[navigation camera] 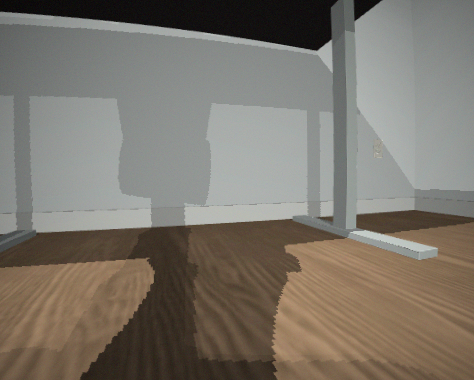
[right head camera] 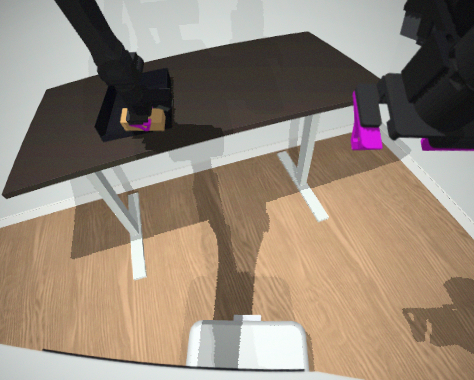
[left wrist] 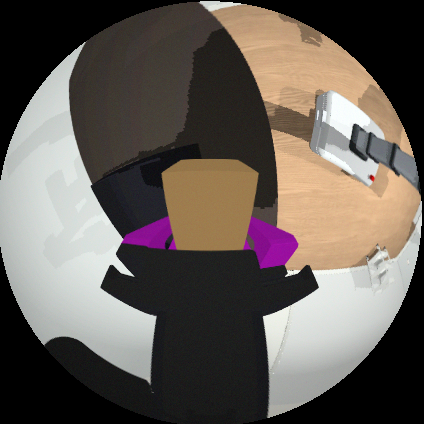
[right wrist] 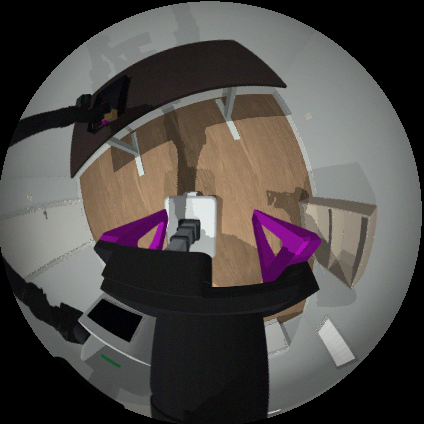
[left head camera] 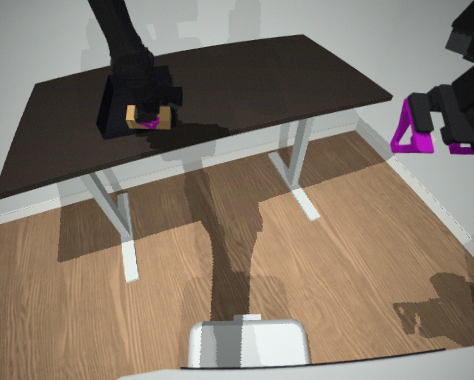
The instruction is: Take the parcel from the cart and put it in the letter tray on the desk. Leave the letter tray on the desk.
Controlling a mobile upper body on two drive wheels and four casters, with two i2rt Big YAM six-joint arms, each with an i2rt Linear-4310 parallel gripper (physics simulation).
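Places are measured from the left arm's base along level axes (x right, y up, z back), in centimetres.
Pixels of known places: left gripper, fingertip midpoint: [right head camera: 148, 123] [left wrist: 209, 212] [left head camera: 153, 121]; right gripper, fingertip midpoint: [right head camera: 388, 145] [right wrist: 209, 213] [left head camera: 421, 148].
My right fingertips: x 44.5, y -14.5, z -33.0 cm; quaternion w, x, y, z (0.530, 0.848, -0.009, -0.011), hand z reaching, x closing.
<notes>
Behind a point stands the place of what it marks.
The tan box-shaped parcel [left head camera: 165, 118] {x -2.6, y -37.3, z -73.3 cm} [right head camera: 159, 120] {x -2.2, y -37.4, z -73.2 cm} [left wrist: 212, 210] {x -3.9, y -36.5, z -74.6 cm} is between the fingers of my left gripper [left head camera: 149, 121] {x -7.8, y -40.4, z -76.4 cm} [right head camera: 142, 123] {x -7.8, y -40.4, z -76.4 cm} [left wrist: 209, 212] {x -7.8, y -40.4, z -76.4 cm}, which is shut on it. In the head camera views the parcel overlaps the near edge of the dark, open-topped letter tray [left head camera: 104, 107] {x -29.5, y -41.6, z -88.6 cm} [right head camera: 103, 115] {x -28.8, y -41.5, z -85.3 cm} [right wrist: 121, 90] {x -5.3, y -40.3, z -95.8 cm}. The tray stands on the left part of the dark desk [left head camera: 250, 75] {x 25.9, y -46.0, z -117.4 cm} [right head camera: 250, 75] {x 26.1, y -46.0, z -116.9 cm} [left wrist: 140, 90] {x 8.4, y -46.0, z -91.0 cm}. The arm hides much of the tray's inside. The parcel's height over the tray is hard to tell. My right gripper [left head camera: 440, 142] [right head camera: 405, 142] {x 44.5, y -14.5, z -33.0 cm} [right wrist: 209, 213] {x 44.5, y -14.5, z -33.0 cm} is open and empty, right of the desk. The cart does not show clearly.
Grey desk legs [left head camera: 300, 155] {x 61.2, y -107.1, z -129.3 cm} [right head camera: 307, 150] {x 60.5, y -103.0, z -129.0 cm} [navigation camera: 344, 125] {x 59.5, y -98.8, z -130.2 cm} stand under the desk top. A white rounded base [left head camera: 275, 345] {x 34.1, y -115.0, z -20.9 cm} [right head camera: 275, 345] {x 34.9, y -115.0, z -21.6 cm} is at the bottom of the head camera views. A beige shelf unit [right wrist: 367, 208] {x 173.8, y -42.3, z -34.7 cm} stands at the right in the right wrist view. Walls run behind and beside the desk.
</notes>
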